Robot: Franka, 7 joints.
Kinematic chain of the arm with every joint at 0, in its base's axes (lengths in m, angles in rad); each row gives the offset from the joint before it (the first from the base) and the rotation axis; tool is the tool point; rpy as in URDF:
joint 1: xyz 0 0 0.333 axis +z
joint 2: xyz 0 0 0 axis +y
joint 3: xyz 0 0 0.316 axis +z
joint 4: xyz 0.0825 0 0 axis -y
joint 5: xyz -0.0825 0 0.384 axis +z
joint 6: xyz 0 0 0 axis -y
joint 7: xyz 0.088 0 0 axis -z
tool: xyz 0 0 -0.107 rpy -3.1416 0 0
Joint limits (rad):
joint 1: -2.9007..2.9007
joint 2: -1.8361..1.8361
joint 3: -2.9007..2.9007
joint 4: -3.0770..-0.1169
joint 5: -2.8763..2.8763
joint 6: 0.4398..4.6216
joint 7: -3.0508..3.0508
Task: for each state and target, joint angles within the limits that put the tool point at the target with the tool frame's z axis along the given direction. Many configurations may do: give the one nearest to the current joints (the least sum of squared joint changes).
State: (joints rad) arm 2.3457 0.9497 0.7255 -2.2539 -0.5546 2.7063 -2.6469
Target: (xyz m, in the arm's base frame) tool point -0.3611 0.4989 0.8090 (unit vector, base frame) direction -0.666 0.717 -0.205
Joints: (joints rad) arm 1.7688 0.1150 0.4893 -1.3997 0.1845 2.8576 -2.6469
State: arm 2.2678 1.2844 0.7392 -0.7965 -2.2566 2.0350 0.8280
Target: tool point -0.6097 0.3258 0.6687 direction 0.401 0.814 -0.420
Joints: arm 2.4141 0.7606 1.0040 -0.7411 -1.8717 1.1250 0.8280
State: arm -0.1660 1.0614 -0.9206 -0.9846 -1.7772 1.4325 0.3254
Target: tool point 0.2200 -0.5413 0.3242 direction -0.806 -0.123 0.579
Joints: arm -0.2322 0.8407 -0.8816 -1.8369 -1.2887 1.2659 0.3254
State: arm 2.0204 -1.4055 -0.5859 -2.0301 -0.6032 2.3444 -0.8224
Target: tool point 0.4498 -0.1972 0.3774 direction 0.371 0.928 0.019
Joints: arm 1.1630 -1.8361 -1.4666 -2.3535 -0.3193 2.2735 -0.8224
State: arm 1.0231 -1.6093 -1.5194 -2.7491 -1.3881 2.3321 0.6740
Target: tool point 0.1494 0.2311 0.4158 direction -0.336 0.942 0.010
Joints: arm 1.8975 -1.8361 -1.6684 -3.0748 -1.3533 2.8797 0.6740
